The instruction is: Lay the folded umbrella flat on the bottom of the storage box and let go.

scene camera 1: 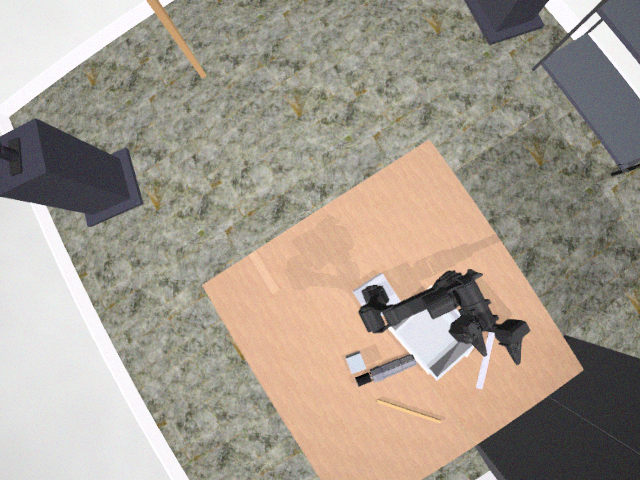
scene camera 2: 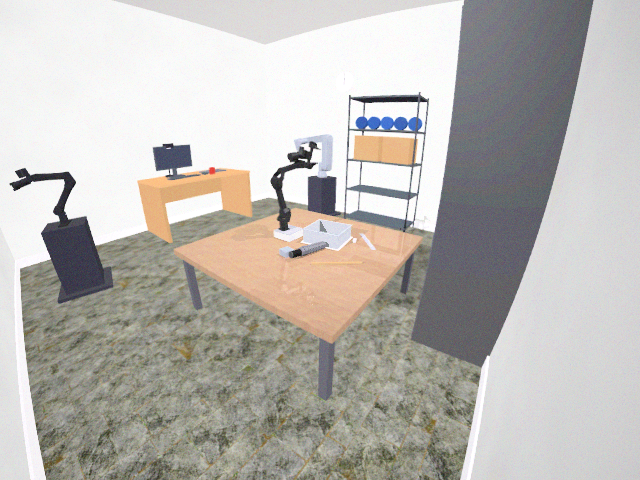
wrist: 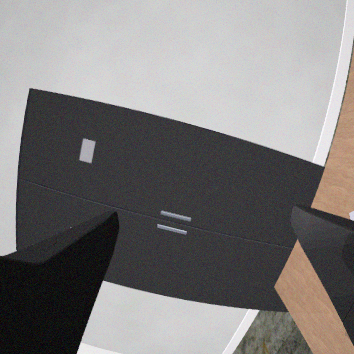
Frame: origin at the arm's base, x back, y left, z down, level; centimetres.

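Seen in the pictures: gripper, fingertip midpoint: [scene camera 1: 501,359] [scene camera 2: 319,156] [wrist: 206,217]; arm's base, link origin: [scene camera 1: 370,294] [scene camera 2: 284,229].
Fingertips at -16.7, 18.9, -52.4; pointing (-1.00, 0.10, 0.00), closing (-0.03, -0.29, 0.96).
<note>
Pixels of each thing's middle, then the offset from my fingertips to it, as dx, dy, dz. Level surfaces: height alone.
- folded umbrella, body centre: [scene camera 1: 385,370] [scene camera 2: 308,249] -17.5, -24.5, +55.3
- storage box, body centre: [scene camera 1: 434,332] [scene camera 2: 327,233] -8.8, +1.1, +53.3
- small light-blue block, body centre: [scene camera 1: 355,362] [scene camera 2: 286,251] -9.8, -35.7, +56.3
- thin yellow stick, body centre: [scene camera 1: 408,411] [scene camera 2: 336,263] -39.4, -21.2, +57.5
- white strip, body centre: [scene camera 1: 486,356] [scene camera 2: 367,241] -29.5, +20.8, +58.0
- table, surface height: dz +58.1
The folded umbrella [scene camera 1: 392,367] [scene camera 2: 309,250], grey with a black handle end, lies on the table beside the storage box, its grey end close to the box wall. The storage box [scene camera 1: 421,335] [scene camera 2: 338,238] is white and open-topped; the arm passes above it and hides part of its inside in the scene camera 1 view. My gripper [scene camera 1: 501,358] [scene camera 2: 316,156] [wrist: 206,217] is open and empty, high above the table. In the wrist view its two black fingers stand wide apart. The umbrella and box interior do not show in the wrist view.
A small light-blue block [scene camera 1: 355,363] [scene camera 2: 285,251] is beside the umbrella's handle. A thin yellow stick [scene camera 1: 409,411] [scene camera 2: 337,262] and a white strip [scene camera 1: 484,361] [scene camera 2: 367,241] lie on the table [scene camera 1: 330,392] [scene camera 2: 330,299]. A tall dark cabinet [scene camera 1: 584,408] [scene camera 2: 485,180] [wrist: 200,165] stands by the table.
</note>
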